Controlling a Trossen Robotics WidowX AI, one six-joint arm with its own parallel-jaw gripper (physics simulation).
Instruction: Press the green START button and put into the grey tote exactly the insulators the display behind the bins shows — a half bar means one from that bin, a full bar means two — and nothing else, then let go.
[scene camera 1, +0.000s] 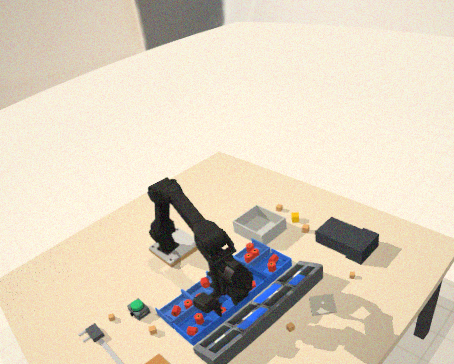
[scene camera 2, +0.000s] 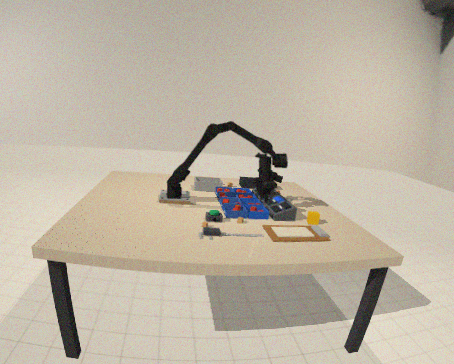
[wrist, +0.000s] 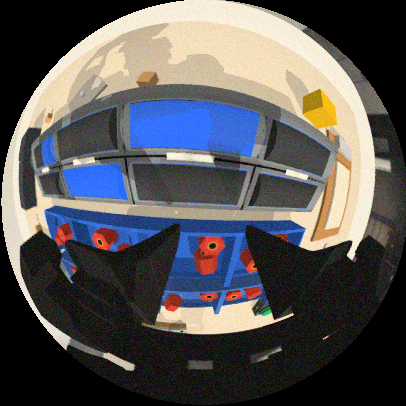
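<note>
My gripper is open and empty, low over the blue bins. Two red insulators show between the fingertips in the wrist view, below them and not gripped. Other red insulators lie in the bins; the arm hides some. The grey display shows a short blue bar upper far left, wide blue bars lower second and upper third, and dark windows elsewhere. No insulator shows in the grey tote. The green button stands beside the bins.
A dark box stands beyond the tote. A yellow cube and an orange-brown frame lie past the display's end. A caliper-like tool lies near the button. Small wooden cubes are scattered.
</note>
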